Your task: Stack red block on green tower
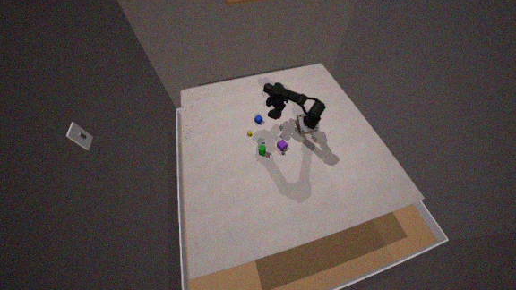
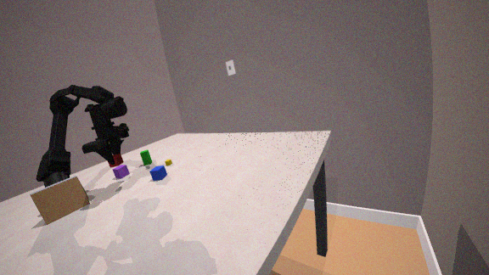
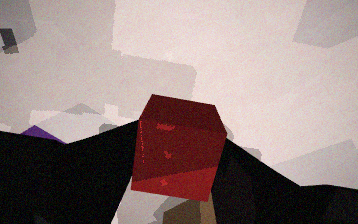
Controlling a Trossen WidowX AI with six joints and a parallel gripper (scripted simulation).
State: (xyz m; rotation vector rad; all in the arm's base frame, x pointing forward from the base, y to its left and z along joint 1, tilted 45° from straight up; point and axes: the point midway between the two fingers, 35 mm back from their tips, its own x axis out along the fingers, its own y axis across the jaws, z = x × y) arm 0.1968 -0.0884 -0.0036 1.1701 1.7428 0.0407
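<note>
Right now my gripper tip is 2 cm short of the purple block, 18 cm to the right of it and 8 cm above it. The rest, counted from my gripper tip: red block 1 cm above; small yellow cube 20 cm ahead, 3 cm to the left, 10 cm below; blue cube 12 cm ahead, 7 cm to the right, 9 cm below.
</note>
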